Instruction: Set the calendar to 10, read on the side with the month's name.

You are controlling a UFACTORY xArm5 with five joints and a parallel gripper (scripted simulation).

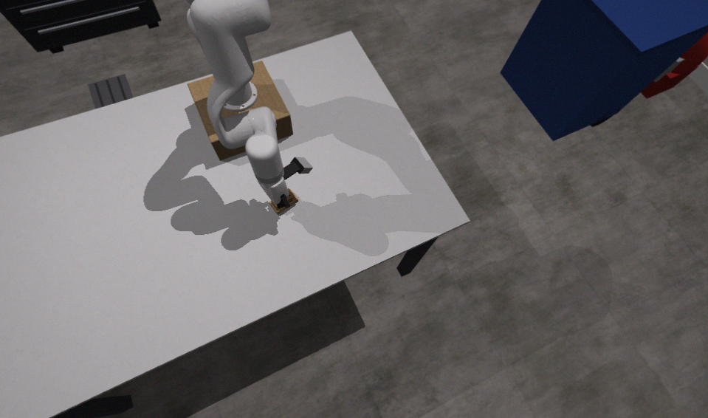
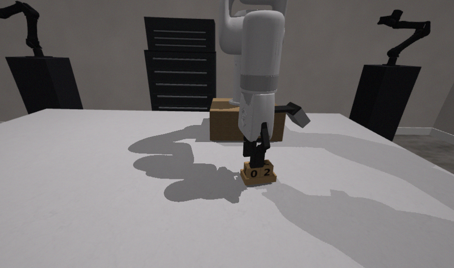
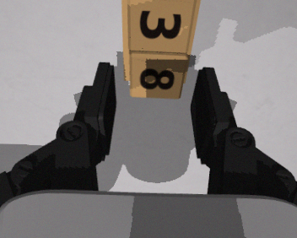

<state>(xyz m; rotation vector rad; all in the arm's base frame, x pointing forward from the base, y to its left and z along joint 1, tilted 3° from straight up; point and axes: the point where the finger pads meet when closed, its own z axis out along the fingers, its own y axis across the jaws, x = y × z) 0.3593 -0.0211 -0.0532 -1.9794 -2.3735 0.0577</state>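
My gripper is now 2 cm to the right of the wooden calendar tray and 6 cm above it.
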